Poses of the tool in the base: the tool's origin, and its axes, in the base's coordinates. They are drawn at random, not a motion.
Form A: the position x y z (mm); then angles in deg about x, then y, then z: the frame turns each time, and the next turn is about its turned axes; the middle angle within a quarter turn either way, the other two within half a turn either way.
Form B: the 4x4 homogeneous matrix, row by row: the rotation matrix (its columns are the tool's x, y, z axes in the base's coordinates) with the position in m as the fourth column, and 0 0 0 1 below. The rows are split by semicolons. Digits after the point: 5 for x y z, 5 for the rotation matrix.
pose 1, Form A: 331.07 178.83 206.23 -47.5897 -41.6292 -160.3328
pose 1, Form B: -0.70386 0.25156 -0.66431 0.33107; -0.68885 -0.47002 0.55187 0.17883; -0.17340 0.84605 0.50411 0.20623; 0 0 0 1
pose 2, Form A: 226.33 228.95 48.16 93.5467 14.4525 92.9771
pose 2, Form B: -0.05029 -0.96705 0.24958 0.22633; -0.07472 -0.24555 -0.96650 0.22895; 0.99594 -0.06726 -0.05990 0.04816; 0 0 0 1
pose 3, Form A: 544.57 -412.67 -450.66 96.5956 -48.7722 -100.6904
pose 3, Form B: -0.12226 0.64762 -0.75210 0.54457; 0.25146 -0.71284 -0.65469 -0.41267; -0.96012 -0.26916 -0.07570 -0.45066; 0 0 0 1
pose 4, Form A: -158.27 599.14 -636.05 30.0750 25.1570 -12.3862
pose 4, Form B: 0.88408 0.19415 0.42510 -0.15827; 0.02245 0.89092 -0.45360 0.59914; -0.46680 0.41056 0.78329 -0.63605; 0 0 0 1
